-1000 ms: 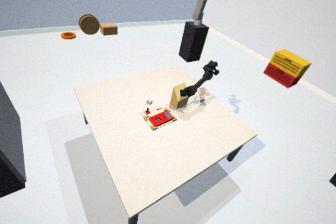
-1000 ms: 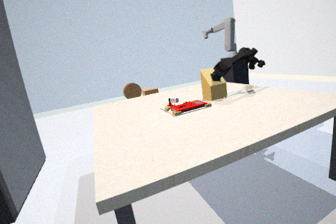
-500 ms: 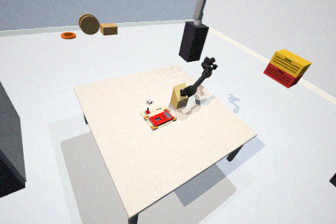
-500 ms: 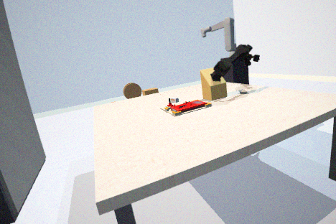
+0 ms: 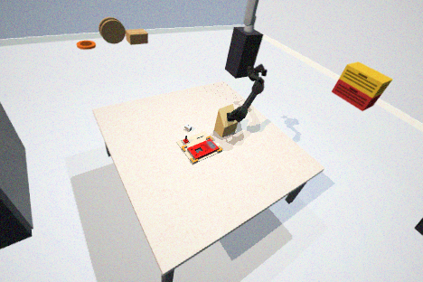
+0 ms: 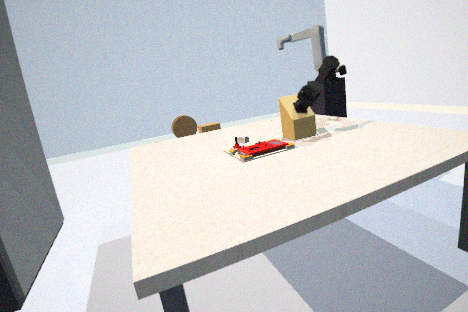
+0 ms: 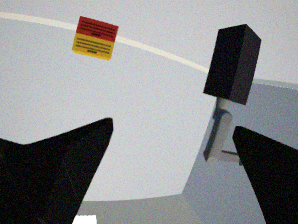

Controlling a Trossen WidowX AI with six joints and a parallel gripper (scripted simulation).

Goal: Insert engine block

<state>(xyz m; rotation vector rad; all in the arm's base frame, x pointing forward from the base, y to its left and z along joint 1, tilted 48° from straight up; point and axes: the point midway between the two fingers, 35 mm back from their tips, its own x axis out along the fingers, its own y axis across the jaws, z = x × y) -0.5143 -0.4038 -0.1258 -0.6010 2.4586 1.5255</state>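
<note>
My gripper tip is now 850 mm short of the engine block, 250 mm to the right of it and 250 mm above it.
</note>
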